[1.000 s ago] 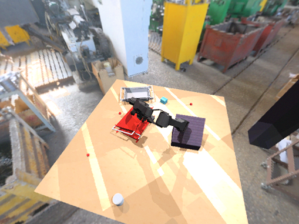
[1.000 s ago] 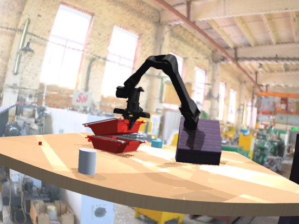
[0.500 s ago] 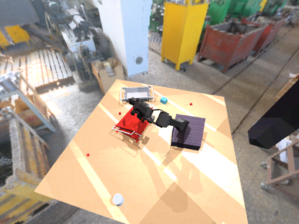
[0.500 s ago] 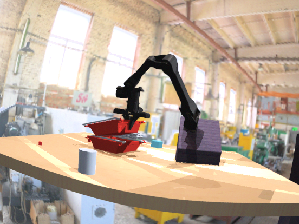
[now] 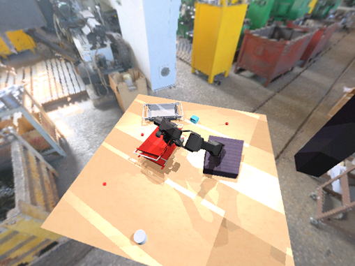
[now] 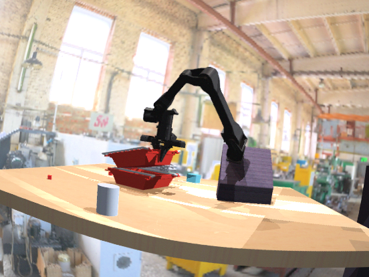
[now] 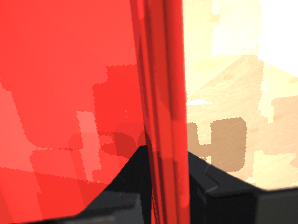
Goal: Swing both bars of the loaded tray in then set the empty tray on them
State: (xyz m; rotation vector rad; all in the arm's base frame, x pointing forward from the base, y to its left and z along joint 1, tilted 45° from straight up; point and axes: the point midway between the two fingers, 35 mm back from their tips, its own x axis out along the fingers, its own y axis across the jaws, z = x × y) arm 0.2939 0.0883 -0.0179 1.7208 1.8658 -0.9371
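The red tray is 80 mm ahead of my gripper tip, 10 mm to the right of it and 10 mm above it. Round my gripper tip: cyan block: 410 mm to the right, 90 mm below, 70 mm behind; then grey cylinder: 540 mm to the left, 80 mm below, 60 mm behind.
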